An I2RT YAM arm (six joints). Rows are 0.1 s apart.
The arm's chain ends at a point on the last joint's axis. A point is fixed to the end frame.
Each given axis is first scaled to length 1.
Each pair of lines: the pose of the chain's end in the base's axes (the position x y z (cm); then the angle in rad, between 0 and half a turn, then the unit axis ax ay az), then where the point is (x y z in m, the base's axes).
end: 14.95, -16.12, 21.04, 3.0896, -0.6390, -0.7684, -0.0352
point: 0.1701 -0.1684 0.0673
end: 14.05, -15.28, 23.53, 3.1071, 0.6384, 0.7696, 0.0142
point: 0.1668 -0.1725 0.0943
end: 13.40, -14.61, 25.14, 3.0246, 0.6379, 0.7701, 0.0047
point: 0.1675 -0.1752 0.1136
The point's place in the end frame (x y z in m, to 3 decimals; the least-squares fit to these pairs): -0.023 0.016 0.142
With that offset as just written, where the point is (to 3 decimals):
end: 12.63, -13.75, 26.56, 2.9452, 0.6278, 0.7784, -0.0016
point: 0.168 -0.174 0.132
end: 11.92, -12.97, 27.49, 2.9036, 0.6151, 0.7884, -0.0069
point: 0.165 -0.170 0.144
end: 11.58, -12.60, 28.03, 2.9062, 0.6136, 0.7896, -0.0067
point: 0.161 -0.166 0.149
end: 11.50, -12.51, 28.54, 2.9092, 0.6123, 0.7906, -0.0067
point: 0.160 -0.164 0.154
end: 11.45, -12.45, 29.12, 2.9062, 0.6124, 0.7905, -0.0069
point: 0.160 -0.164 0.160
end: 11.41, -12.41, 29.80, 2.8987, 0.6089, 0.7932, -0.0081
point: 0.161 -0.164 0.167
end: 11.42, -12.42, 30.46, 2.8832, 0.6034, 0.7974, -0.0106
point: 0.162 -0.166 0.175
